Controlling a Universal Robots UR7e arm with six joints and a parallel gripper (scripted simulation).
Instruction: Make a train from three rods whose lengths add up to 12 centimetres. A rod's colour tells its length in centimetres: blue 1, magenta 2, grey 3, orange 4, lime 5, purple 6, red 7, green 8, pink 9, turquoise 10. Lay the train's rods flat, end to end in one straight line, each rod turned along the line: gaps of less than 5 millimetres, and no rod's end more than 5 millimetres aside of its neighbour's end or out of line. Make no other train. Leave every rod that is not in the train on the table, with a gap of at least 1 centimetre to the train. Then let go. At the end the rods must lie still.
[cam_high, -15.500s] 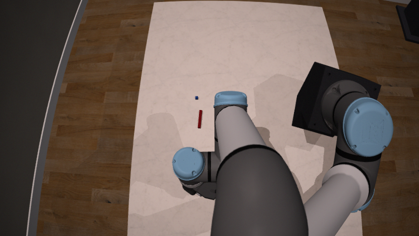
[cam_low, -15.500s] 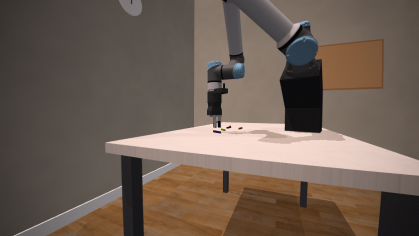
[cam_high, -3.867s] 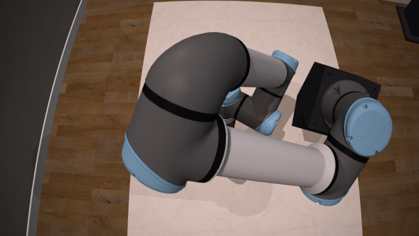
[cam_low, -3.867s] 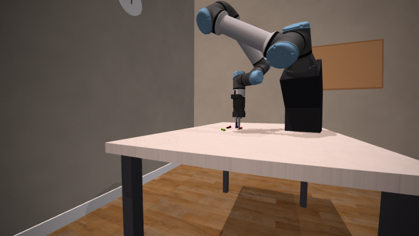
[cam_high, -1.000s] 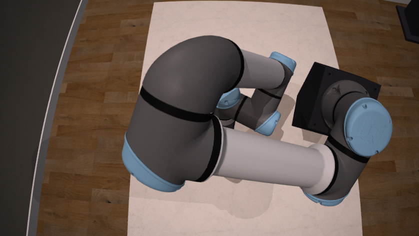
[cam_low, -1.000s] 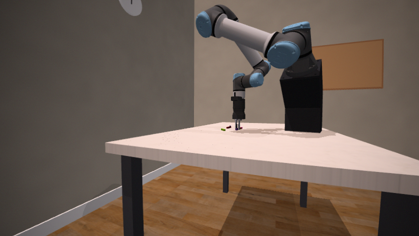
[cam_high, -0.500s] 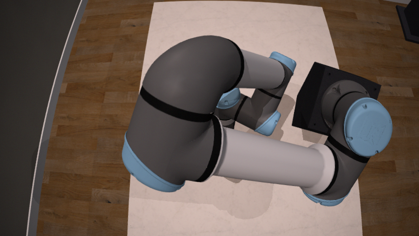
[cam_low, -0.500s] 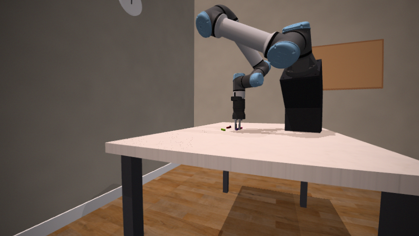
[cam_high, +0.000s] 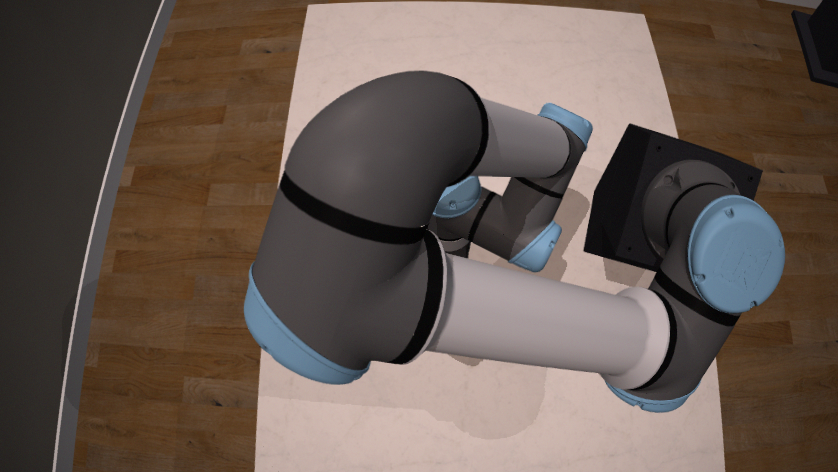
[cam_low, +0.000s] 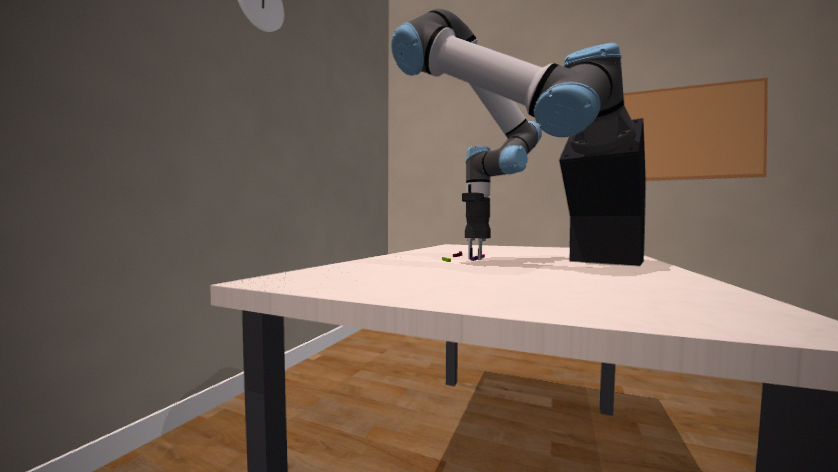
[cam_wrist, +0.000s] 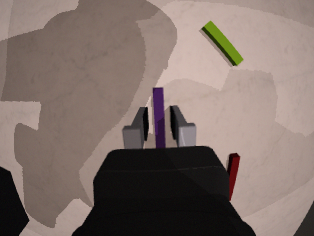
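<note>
My hand is 1 cm above the purple rod. The rest, counted from my hand: magenta rod (1 cm ahead, 8 cm to the right, 1 cm below); orange rod (5 cm to the right, 1 cm below); lime rod (6 cm ahead, 8 cm to the left, 1 cm below).
</note>
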